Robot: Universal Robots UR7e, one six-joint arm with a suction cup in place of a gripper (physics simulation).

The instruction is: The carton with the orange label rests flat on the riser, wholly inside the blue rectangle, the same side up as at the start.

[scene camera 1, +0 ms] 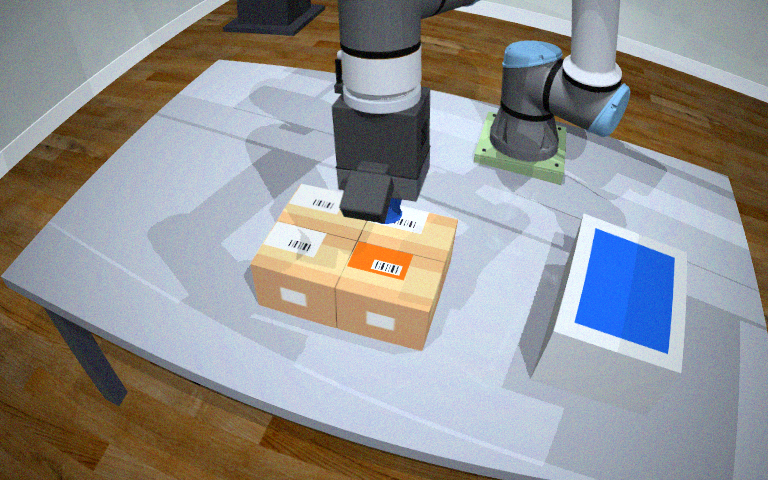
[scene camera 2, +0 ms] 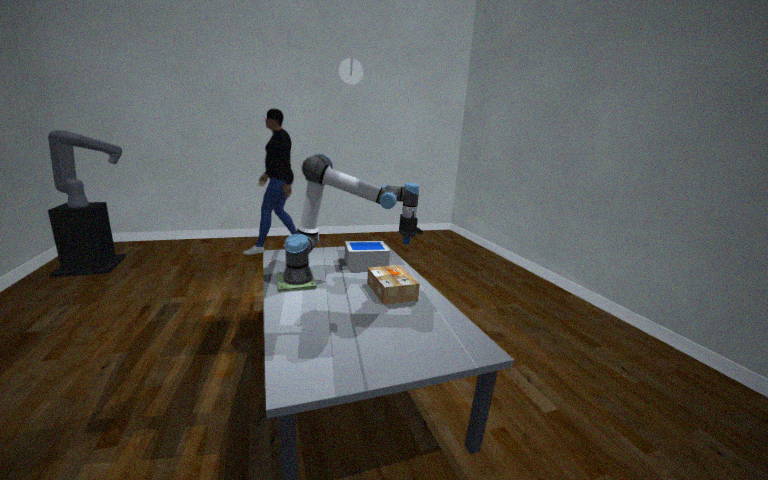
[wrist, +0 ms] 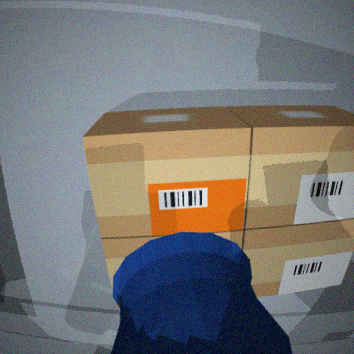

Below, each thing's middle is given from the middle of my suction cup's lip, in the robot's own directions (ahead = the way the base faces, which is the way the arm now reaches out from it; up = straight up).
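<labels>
My suction cup is 350 mm to the right of the white riser (scene camera 2: pixel 359 255), 100 mm beyond it and 190 mm above it.
</labels>
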